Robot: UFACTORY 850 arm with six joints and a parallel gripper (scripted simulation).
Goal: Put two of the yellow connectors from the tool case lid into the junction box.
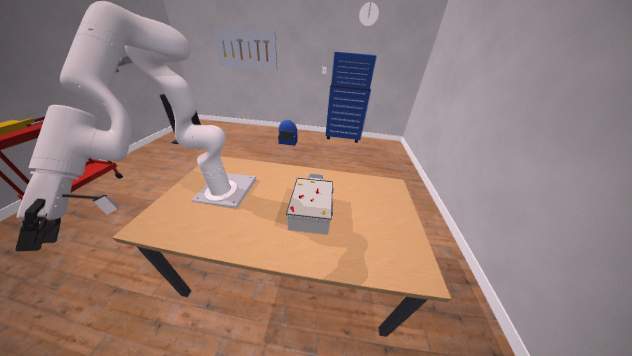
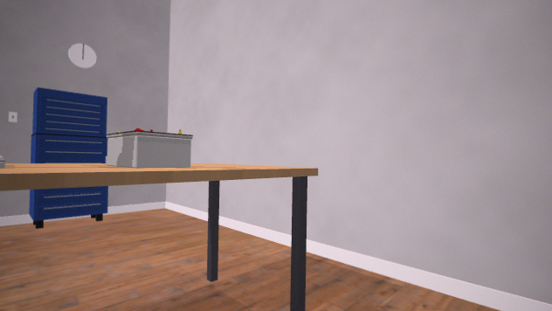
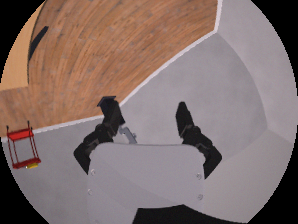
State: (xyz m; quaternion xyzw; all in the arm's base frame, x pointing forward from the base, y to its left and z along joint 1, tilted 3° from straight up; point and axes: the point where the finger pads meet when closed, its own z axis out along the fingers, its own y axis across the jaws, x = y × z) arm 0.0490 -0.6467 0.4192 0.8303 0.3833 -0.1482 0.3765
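The red connector lies 490 mm to the left of my hand, 470 mm ahead of it and 290 mm below it. Round my hand: grey tool case 610 mm to the left, 550 mm ahead, 330 mm below.
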